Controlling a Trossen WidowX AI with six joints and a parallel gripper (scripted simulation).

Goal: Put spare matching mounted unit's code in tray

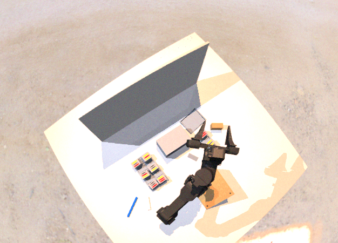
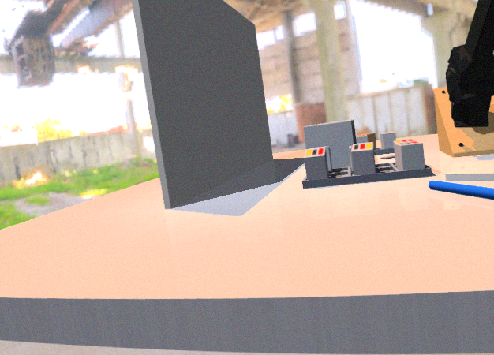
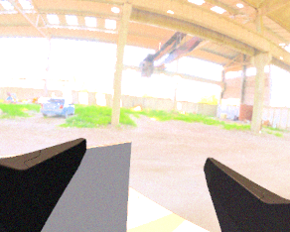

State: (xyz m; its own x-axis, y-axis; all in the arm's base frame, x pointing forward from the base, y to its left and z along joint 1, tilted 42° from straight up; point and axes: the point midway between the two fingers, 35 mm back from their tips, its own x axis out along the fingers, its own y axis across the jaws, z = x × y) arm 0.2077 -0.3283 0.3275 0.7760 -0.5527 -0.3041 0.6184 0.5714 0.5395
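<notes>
My gripper tip is now 52 cm above the grey spare, 25 cm to the right of it and 6 cm past it. The rest, counted from my gripper tip: mounted unit 51 cm below, 10 cm to the left, 10 cm ahead; then tall grey panel 34 cm below, 34 cm ahead, 11 cm to the left; then tan block 54 cm below, 19 cm to the right, 6 cm ahead.
</notes>
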